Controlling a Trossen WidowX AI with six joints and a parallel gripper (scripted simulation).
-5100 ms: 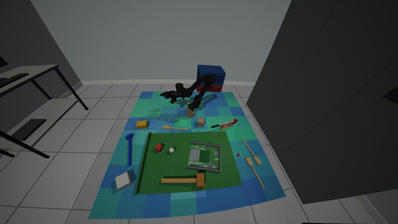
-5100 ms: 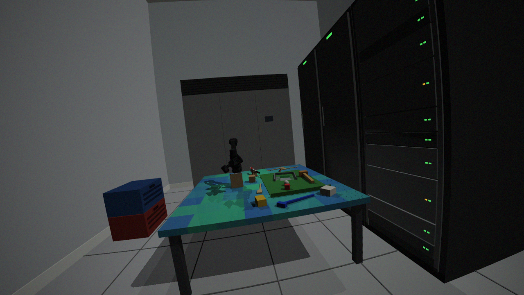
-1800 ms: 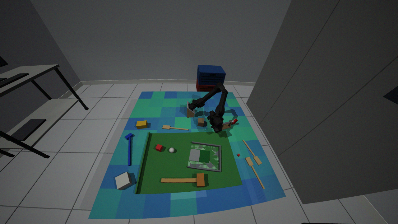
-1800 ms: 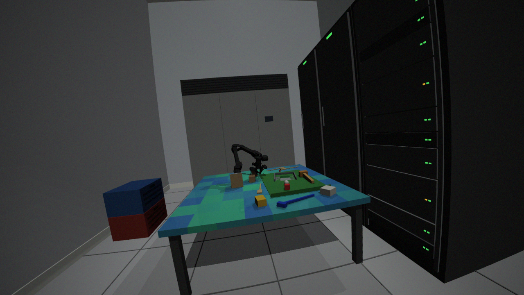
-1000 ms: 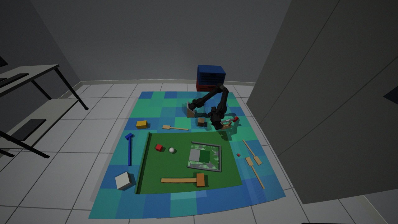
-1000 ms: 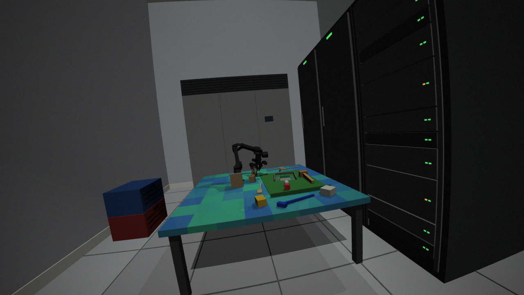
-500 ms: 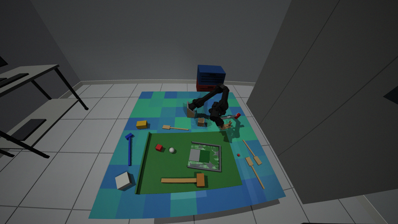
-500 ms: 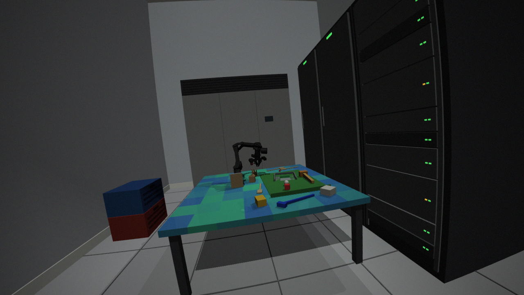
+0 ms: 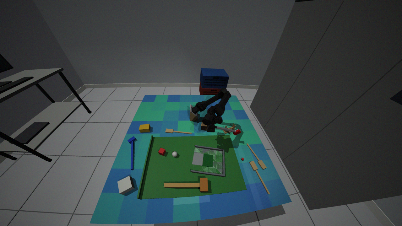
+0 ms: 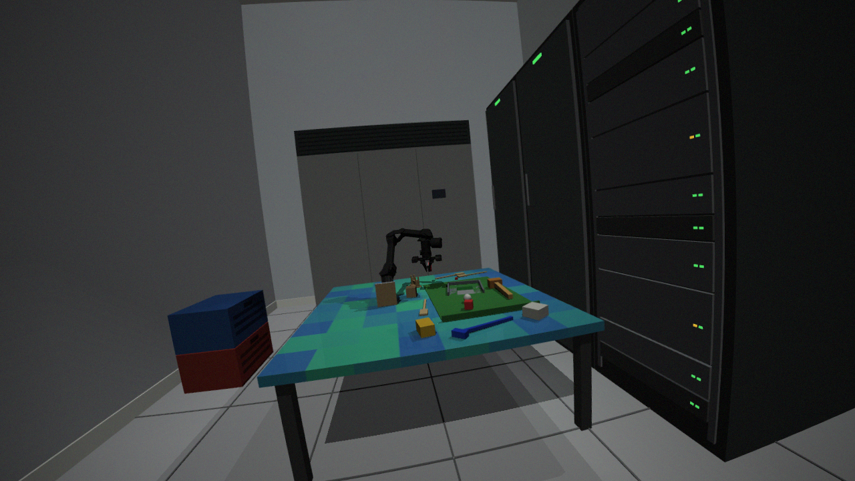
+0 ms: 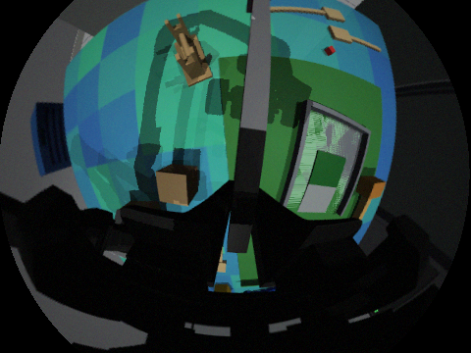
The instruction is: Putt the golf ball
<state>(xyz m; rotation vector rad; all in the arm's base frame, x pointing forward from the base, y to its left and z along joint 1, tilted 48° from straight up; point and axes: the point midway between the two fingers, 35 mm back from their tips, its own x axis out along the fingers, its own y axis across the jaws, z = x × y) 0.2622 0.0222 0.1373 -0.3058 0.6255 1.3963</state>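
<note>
The red putter is 2 cm ahead of my gripper tip, 11 cm to the left of it and 1 cm above it. From my gripper tip the other things lie so: red cube: 12 cm ahead, 41 cm to the right, 11 cm below; white golf ball: 15 cm ahead, 31 cm to the right, 11 cm below; green mat: 21 cm ahead, 17 cm to the right, 13 cm below.
</note>
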